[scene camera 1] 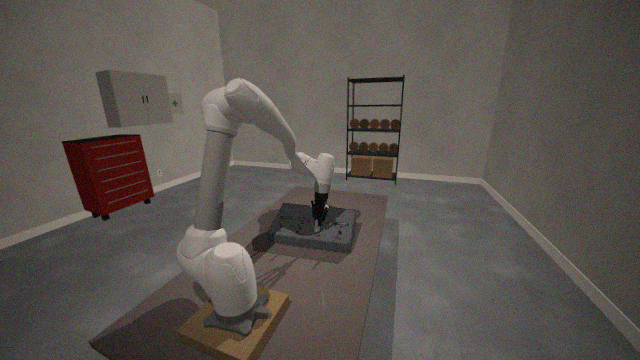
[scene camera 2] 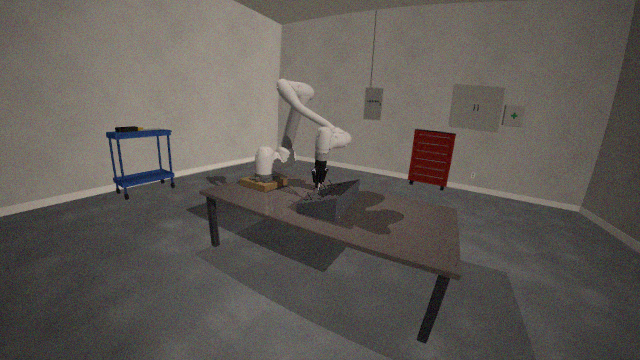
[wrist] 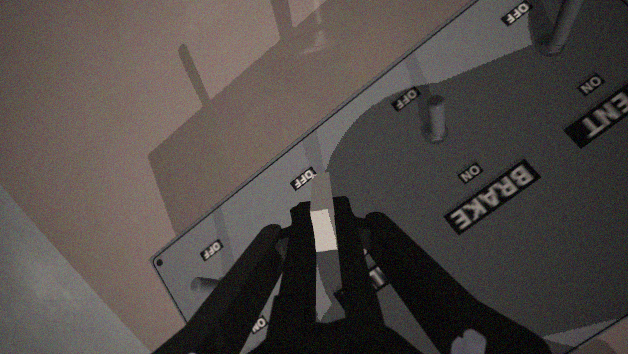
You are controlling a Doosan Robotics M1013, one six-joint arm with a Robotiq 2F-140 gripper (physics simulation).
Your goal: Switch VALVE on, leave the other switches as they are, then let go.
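Frame: origin at the arm's base, x ahead, y left, z up, level; centimetres.
Where they show: gripper, fingertip midpoint: (scene camera 1: 316, 231) (scene camera 2: 317, 191) (wrist: 322, 189); arm's base, origin of the base link: (scene camera 1: 238, 311) (scene camera 2: 263, 178).
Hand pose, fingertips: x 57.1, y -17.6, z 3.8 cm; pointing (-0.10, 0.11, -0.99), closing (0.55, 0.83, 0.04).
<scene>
Each offset is from my fingertips to the top centre of the thing. "*": to the spot under its first point. Level surfaces: height alone.
My gripper (scene camera 1: 317, 229) (scene camera 2: 318, 187) (wrist: 322, 189) is shut and empty, pointing down at the sloped dark switch panel (scene camera 1: 345, 215) (scene camera 2: 345, 200) (wrist: 500, 260). In the wrist view its pale tips are just beside an OFF label @[* dx -1.6, dy -1.0, dz -2.0 cm] (wrist: 303, 178). Part of a name label @[dx +9.0, dy -1.4, dz +2.0 cm] (wrist: 378, 278), likely VALVE, shows behind the right finger. The VALVE lever is hidden behind the fingers, so its position and any contact cannot be told. The BRAKE label @[dx +9.6, dy +10.5, dz +2.0 cm] (wrist: 492, 196) and its short lever @[dx +1.2, dy +10.9, dz +3.3 cm] (wrist: 436, 120) are to the right.
Another lever @[dx +1.8, dy +22.9, dz +3.3 cm] (wrist: 562, 27) stands at the upper right, by a label ending in ENT @[* dx +9.9, dy +21.2, dz +1.6 cm] (wrist: 600, 117). A lever @[dx +0.2, dy -13.1, dz +3.3 cm] (wrist: 204, 283) is left of the fingers, partly covered. The panel is on a brown table @[dz -9.2 cm] (scene camera 1: 320, 300) (scene camera 2: 415, 225). A shelf rack (scene camera 1: 376, 79) and red cabinet (scene camera 1: 117, 172) (scene camera 2: 432, 158) stand away.
</scene>
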